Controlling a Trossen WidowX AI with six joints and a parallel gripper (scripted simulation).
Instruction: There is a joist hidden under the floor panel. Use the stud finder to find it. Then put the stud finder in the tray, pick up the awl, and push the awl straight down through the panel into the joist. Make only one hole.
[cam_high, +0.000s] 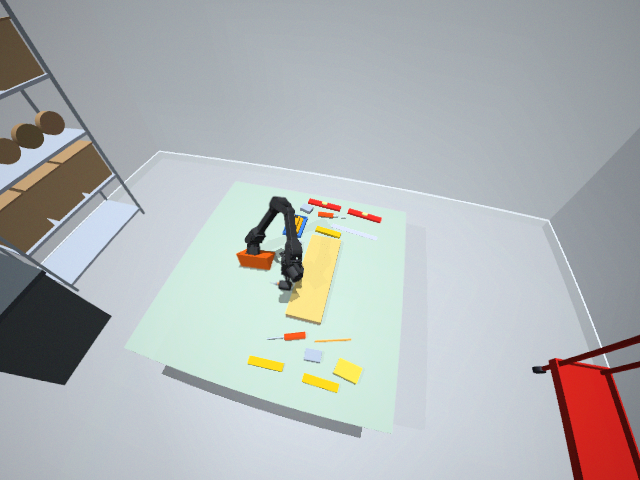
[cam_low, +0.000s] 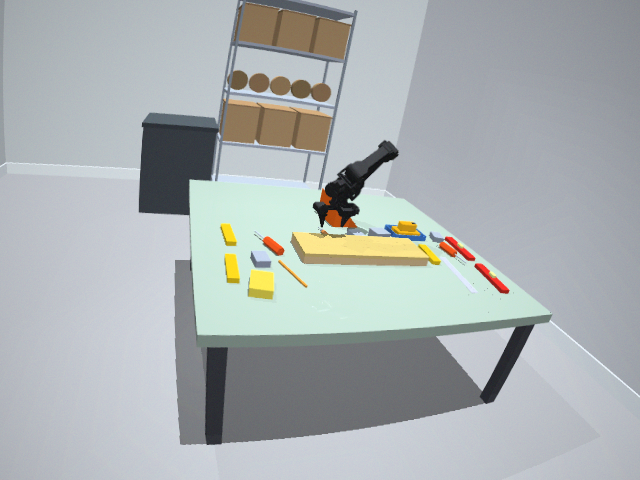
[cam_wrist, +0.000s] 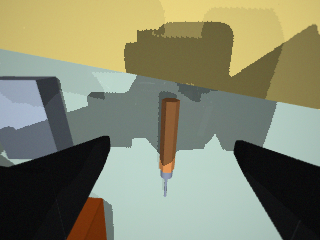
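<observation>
Right now the orange-handled awl is 5 cm behind my gripper tip, 4 cm below it and 1 cm to the right of it. The rest, counted from my gripper tip: stud finder (43 cm to the left, 10 cm behind); then blue tray (41 cm to the left, 10 cm behind, 4 cm below); then thin orange stick (30 cm ahead, 23 cm to the right, 5 cm below).
</observation>
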